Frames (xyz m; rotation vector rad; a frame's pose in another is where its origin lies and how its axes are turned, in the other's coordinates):
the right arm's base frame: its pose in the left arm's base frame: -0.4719 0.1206 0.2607 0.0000 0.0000 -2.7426
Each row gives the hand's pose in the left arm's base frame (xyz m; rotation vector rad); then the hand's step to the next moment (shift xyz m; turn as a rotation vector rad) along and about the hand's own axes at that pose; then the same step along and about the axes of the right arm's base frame.
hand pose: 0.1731 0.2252 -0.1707 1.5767 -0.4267 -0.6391
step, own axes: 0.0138 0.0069 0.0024 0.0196 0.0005 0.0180
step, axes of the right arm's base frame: -0.0047 0.0141 0.0047 0.0065 0.0256 -0.0029
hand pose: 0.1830 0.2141 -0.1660 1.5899 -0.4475 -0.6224
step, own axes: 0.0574 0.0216 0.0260 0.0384 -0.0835 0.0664
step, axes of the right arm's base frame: -0.0048 0.0652 0.0128 0.0421 0.0535 -0.0907
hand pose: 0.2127 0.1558 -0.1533 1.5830 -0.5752 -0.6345
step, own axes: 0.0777 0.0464 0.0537 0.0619 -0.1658 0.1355
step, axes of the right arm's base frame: 0.0202 0.0965 0.0368 0.0927 0.0945 -0.1793
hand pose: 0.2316 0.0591 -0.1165 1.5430 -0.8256 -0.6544
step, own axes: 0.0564 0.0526 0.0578 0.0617 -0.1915 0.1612
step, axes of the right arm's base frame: 0.0502 0.0675 0.0470 0.1139 0.1007 -0.2082
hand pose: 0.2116 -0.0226 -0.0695 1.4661 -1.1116 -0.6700
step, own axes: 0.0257 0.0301 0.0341 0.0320 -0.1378 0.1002
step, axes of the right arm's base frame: 0.0396 0.0221 0.0260 0.0667 0.0594 -0.1486
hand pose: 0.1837 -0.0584 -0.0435 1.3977 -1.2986 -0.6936
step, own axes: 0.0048 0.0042 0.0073 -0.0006 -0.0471 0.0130
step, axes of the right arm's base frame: 0.0087 0.0029 0.0030 0.0008 0.0108 -0.0476
